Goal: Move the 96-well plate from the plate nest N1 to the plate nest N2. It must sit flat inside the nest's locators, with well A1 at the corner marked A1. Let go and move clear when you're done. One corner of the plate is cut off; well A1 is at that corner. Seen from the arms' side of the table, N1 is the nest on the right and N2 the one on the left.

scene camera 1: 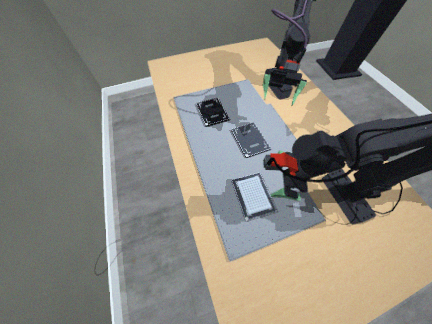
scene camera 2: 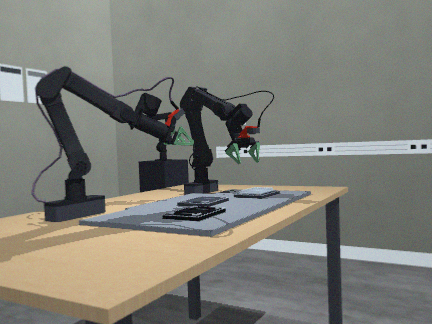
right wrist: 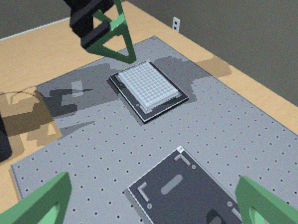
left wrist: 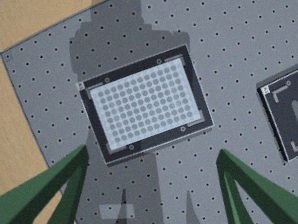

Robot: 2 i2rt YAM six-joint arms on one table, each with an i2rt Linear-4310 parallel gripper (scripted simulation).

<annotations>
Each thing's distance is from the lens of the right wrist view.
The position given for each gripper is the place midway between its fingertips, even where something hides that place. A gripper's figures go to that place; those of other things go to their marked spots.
left gripper (right wrist: 129, 45): 0.35 m
right gripper (right wrist: 154, 182): 0.11 m
</annotations>
